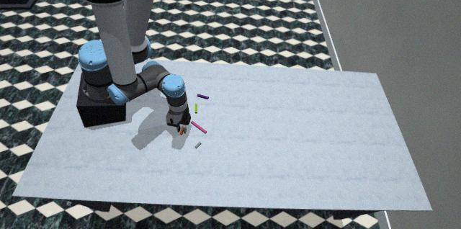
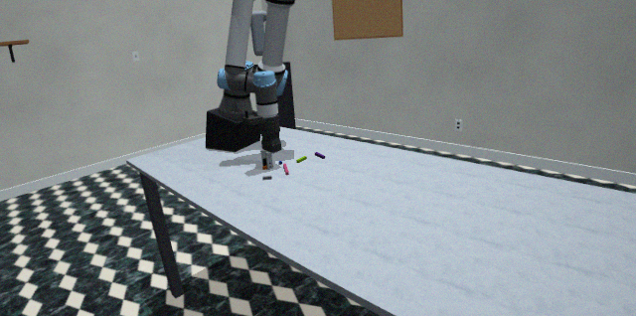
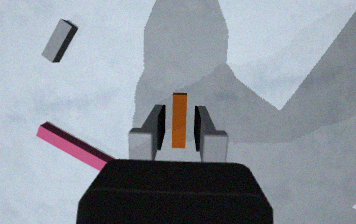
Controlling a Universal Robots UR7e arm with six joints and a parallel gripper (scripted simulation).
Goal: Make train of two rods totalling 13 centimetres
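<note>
The orange rod lies 10 mm below my hand. Round my hand: small blue rod (50 mm to the left, 10 mm below, 10 mm ahead); pink rod (80 mm ahead, 20 mm to the left, 10 mm below); grey rod (70 mm to the right, 70 mm ahead, 10 mm below).
</note>
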